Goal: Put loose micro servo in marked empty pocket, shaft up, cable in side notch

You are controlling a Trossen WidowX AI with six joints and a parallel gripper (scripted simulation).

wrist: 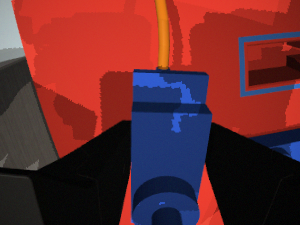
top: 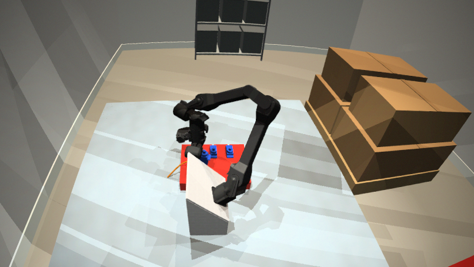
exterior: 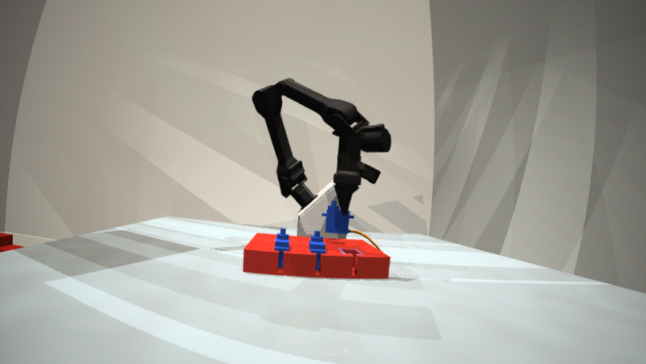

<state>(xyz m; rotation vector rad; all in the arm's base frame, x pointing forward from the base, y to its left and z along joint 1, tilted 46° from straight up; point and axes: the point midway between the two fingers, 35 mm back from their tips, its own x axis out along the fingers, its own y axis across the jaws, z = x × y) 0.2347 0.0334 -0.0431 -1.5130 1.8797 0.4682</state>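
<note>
Right now my gripper tip is 20 mm past the red deck, 70 mm to the left of it and 100 mm above it.
</note>
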